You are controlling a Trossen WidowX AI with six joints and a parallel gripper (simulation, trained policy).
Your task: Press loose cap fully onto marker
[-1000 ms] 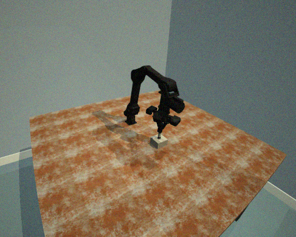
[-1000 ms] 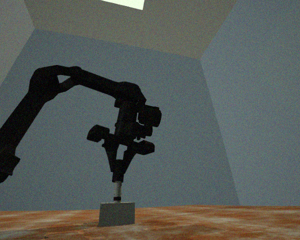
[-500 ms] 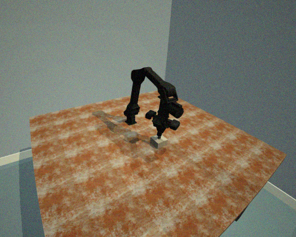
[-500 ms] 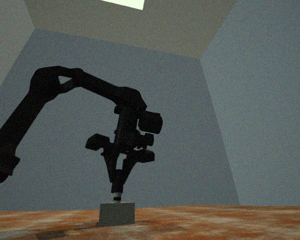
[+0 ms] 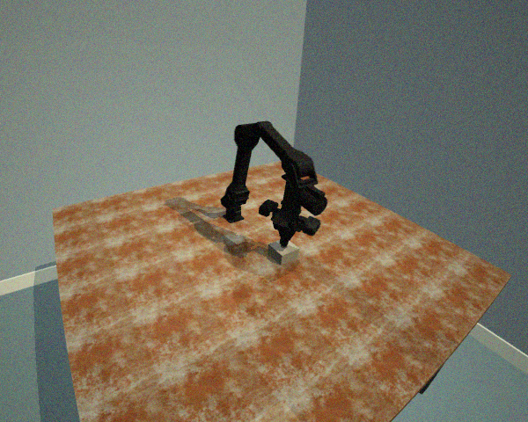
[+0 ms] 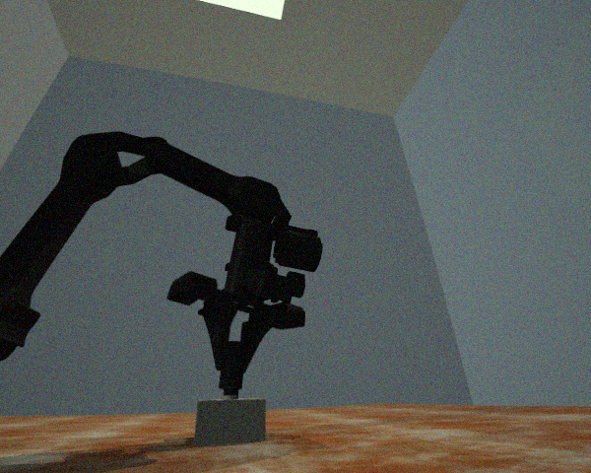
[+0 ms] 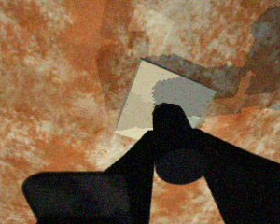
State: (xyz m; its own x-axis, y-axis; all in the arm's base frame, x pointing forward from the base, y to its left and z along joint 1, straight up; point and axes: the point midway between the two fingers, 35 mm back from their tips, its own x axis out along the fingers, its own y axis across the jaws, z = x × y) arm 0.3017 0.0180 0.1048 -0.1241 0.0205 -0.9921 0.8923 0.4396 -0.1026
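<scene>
Now: the black marker cap 1 cm above my gripper tip. Round my gripper tip: pale holder block: 5 cm below.
</scene>
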